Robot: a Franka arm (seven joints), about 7 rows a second.
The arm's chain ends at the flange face. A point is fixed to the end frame.
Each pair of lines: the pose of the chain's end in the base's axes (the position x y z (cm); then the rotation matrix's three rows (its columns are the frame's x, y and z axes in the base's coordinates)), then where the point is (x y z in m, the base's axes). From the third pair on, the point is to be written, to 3 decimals.
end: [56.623, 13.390, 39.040], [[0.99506, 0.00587, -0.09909], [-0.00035, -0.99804, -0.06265], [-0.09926, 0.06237, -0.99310]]
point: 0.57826 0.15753 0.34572
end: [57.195, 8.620, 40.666], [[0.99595, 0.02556, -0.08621], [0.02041, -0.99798, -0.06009], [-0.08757, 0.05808, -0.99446]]
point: 0.58402 0.11028 0.36223
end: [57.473, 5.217, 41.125], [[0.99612, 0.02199, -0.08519], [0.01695, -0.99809, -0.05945], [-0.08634, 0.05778, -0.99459]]
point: 0.587 0.076 0.367
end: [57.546, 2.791, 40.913], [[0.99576, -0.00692, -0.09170], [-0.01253, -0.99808, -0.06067], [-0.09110, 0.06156, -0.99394]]
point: 0.588 0.051 0.365
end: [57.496, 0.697, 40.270], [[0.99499, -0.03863, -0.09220], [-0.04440, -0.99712, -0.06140], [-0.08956, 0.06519, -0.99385]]
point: 0.588 0.030 0.358
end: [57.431, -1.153, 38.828], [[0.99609, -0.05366, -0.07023], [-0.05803, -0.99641, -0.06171], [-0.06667, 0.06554, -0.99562]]
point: 0.589 0.011 0.344
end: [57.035, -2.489, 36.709], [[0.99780, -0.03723, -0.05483], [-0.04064, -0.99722, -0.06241], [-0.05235, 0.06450, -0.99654]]
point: 0.585 -0.002 0.323
